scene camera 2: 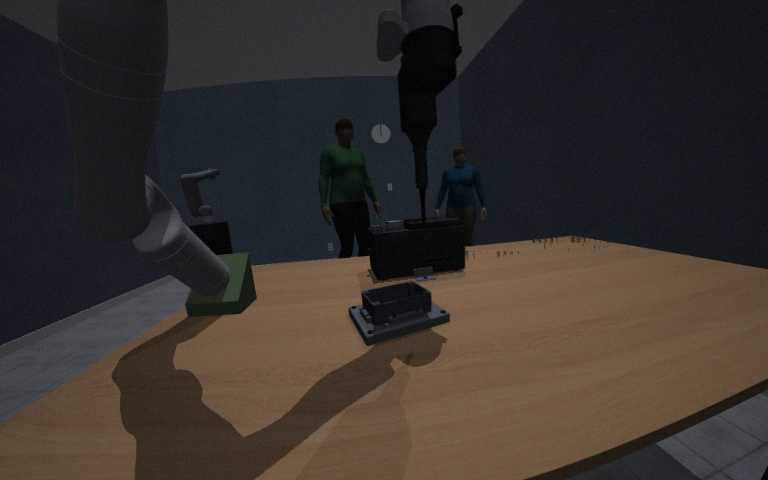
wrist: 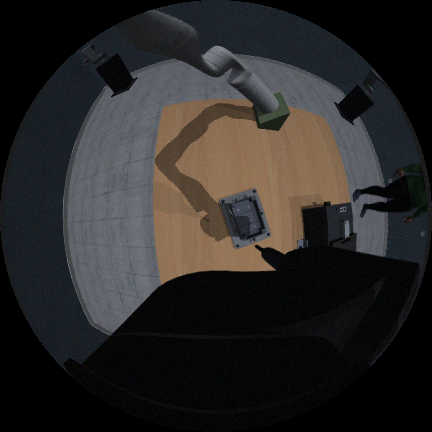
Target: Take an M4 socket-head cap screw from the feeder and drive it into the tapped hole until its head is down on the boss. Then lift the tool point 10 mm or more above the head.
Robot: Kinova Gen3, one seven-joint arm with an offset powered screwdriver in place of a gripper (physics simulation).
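Note:
My screwdriver (scene camera 2: 423,220) (wrist: 257,246) points down; its thin black tip is in the air. In the scene view the tip overlaps the top of the black feeder (scene camera 2: 416,252) (wrist: 316,225), but in the wrist view it shows beside the fixture's edge, away from the feeder. Whether a screw sits on the tip is too small and dark to tell. The fixture is a grey base plate (scene camera 2: 407,328) (wrist: 238,243) with a dark open-topped housing (scene camera 2: 404,310) on it, flat on the table. The tapped hole and its boss cannot be made out for certain.
A green block (scene camera 2: 246,285) (wrist: 281,120) stands at the arm's base. A small grey bracket (scene camera 2: 424,273) (wrist: 301,244) stands in front of the feeder. Two people (scene camera 2: 344,175) (scene camera 2: 462,186) stand beyond the wooden table (scene camera 2: 538,350) (wrist: 225,150). The arm's shadow crosses the table.

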